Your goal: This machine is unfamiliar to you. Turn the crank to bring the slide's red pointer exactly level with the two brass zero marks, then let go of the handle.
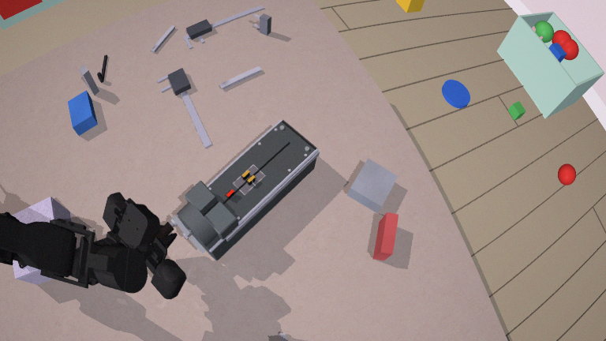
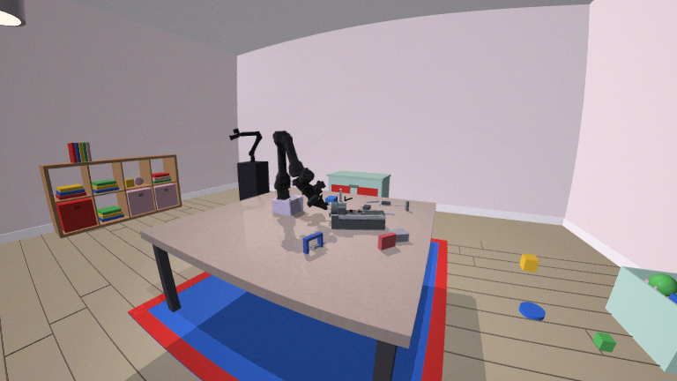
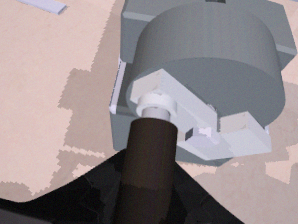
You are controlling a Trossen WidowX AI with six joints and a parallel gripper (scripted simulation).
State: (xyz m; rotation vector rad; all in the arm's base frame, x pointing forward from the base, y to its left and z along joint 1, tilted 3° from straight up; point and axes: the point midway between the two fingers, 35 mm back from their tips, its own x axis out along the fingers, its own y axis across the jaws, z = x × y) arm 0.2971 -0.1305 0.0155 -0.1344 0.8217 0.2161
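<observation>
Right now the dark brown crank handle is 3 cm above my gripper tip and 2 cm behind it. From my gripper tip the other things lie so: red pointer 12 cm ahead, 1 cm to the left; then red block 32 cm ahead, 19 cm to the right, 5 cm below; then grey block 36 cm ahead, 9 cm to the right, 6 cm below.
</observation>
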